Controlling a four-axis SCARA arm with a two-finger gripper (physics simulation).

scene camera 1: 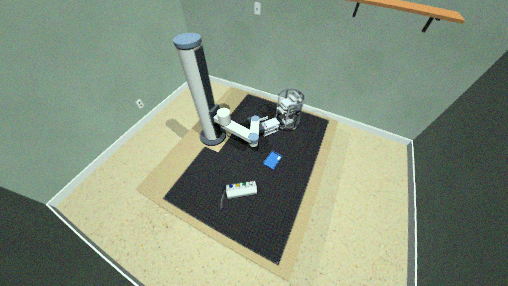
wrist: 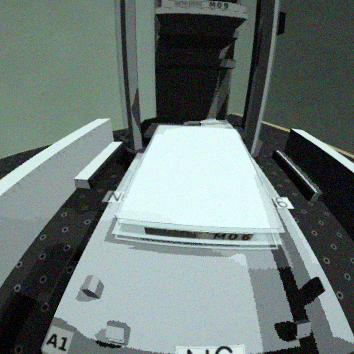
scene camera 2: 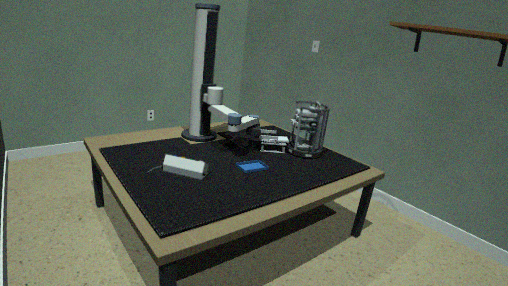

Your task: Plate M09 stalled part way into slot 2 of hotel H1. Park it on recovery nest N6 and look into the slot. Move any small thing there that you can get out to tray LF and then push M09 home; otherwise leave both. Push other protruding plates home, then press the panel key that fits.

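Places are measured from the arm's base along level axes (x ahead, y left, z up), in metres.
Pixels of known places: gripper, fingertip midpoint: (scene camera 1: 270,121) (wrist: 200,135) (scene camera 2: 277,135); arm's base, link origin: (scene camera 1: 213,135) (scene camera 2: 199,135).
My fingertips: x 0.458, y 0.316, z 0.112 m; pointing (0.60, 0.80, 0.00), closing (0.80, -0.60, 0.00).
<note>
Ahead of a thing's pixels: the offset from my fingertips to its middle. Level surfaces: height alone.
My gripper (wrist: 200,135) (scene camera 2: 270,134) is open; its fingers stand apart left and right of a pale plate @[0.008 m ahead, 0.009 m left, 0.027 m down] (wrist: 200,180), with nothing held. That plate, whose front label reads M06, lies on nest N6 @[0.012 m back, 0.021 m right, 0.065 m down] (wrist: 165,285) (scene camera 2: 274,149). Behind it stands the hotel @[0.117 m ahead, 0.156 m left, 0.071 m up] (wrist: 262,65) (scene camera 1: 290,110) (scene camera 2: 310,129). Plate M09 @[0.086 m ahead, 0.117 m left, 0.101 m up] (wrist: 200,9) shows in the hotel at the top edge of the wrist view; how far it sticks out is unclear. The inside of its slot is hidden. The blue tray @[0.165 m ahead, 0.327 m right, 0.091 m down] (scene camera 1: 271,161) (scene camera 2: 252,166) lies on the mat, with a small white patch in the first scene view.
The white key panel @[0.061 m ahead, 0.685 m right, 0.058 m down] (scene camera 1: 241,191) (scene camera 2: 184,166), with blue, yellow, green and pale keys and a cable, stands on the black mat @[0.100 m down] (scene camera 1: 200,175) (scene camera 2: 200,200). The arm's column (scene camera 1: 197,90) (scene camera 2: 200,75) rises at the back left. A wall shelf (scene camera 1: 410,7) (scene camera 2: 450,31) hangs at the right.
</note>
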